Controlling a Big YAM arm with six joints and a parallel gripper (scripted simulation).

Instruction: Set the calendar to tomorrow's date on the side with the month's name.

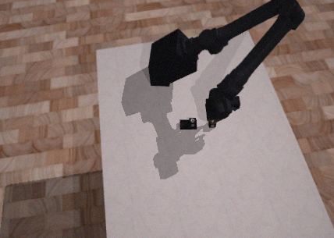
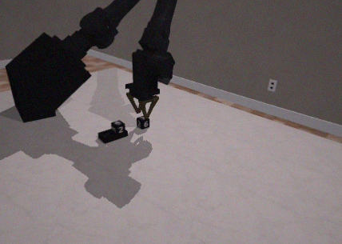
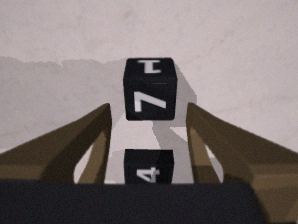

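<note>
The black digit cube is 3 cm below my hand. Also, from my hand: black tray (11 cm to the right, 4 cm below, 1 cm behind).
</note>
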